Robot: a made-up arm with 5 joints.
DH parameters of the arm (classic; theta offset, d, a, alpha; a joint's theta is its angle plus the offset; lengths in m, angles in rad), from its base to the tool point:
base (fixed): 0 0.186 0 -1.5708
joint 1: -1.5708 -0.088 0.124 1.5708
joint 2: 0 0.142 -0.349 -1.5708
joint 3: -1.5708 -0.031 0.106 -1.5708
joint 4: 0 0.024 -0.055 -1.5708
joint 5: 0 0.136 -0.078 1.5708
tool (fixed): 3.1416 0.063 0 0
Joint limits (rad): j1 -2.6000..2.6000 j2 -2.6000..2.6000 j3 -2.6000..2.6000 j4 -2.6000..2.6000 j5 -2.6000..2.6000
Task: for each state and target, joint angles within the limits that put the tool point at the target. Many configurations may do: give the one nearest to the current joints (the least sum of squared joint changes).
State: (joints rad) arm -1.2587 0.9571 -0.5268 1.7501 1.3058
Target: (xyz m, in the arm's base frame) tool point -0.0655 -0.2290 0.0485
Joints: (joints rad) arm -0.7786 0.7325 -0.2230 1.6724 1.1419
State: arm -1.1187 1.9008 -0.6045 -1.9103 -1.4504
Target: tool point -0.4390 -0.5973 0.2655
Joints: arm -0.6330 1.6401 -0.6076 -1.5097 -1.4778
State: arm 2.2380 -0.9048 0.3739 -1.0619 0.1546
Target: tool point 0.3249 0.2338 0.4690
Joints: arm 2.6000 -1.3609 -0.3518 -1.7948 0.0457
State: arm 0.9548 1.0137 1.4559 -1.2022 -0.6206
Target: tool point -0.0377 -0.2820 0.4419
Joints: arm 0.5901 0.8449 1.3392 -1.6199 -0.6569
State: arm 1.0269 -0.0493 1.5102 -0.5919 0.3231
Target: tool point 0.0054 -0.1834 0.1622
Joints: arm 0.8457 -0.0299 1.7445 -1.5582 0.7743
